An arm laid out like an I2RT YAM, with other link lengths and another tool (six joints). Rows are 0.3 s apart.
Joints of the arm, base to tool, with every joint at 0 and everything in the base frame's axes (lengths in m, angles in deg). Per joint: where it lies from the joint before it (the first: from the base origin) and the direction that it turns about. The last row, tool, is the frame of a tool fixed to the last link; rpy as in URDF.
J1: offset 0 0 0.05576 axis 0 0 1
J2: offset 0.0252 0.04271 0.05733 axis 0 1 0
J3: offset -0.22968 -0.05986 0 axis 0 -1 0
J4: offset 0.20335 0.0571 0.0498 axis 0 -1 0
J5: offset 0.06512 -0.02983 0.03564 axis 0 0 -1
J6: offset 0.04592 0 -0.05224 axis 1 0 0
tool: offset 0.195 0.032 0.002 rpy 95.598 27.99 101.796
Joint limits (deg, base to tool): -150..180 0..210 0..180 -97..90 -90..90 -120..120
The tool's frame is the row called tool.
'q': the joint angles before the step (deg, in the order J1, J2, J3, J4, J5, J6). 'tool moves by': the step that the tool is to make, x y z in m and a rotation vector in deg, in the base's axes. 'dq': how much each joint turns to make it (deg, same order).
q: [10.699 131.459 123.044 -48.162 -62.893 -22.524]
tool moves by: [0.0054 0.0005 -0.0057 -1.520 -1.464 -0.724]
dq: [0.334 -0.004 0.028 0.918 2.058 -0.229]
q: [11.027 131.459 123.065 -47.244 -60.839 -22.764]
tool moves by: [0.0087 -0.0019 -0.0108 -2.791 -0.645 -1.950]
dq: [0.333 -0.012 -0.016 0.515 3.653 0.490]
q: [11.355 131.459 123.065 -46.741 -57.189 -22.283]
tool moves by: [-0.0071 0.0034 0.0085 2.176 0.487 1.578]
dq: [-0.003 -0.009 -0.025 -0.074 -2.733 -0.048]
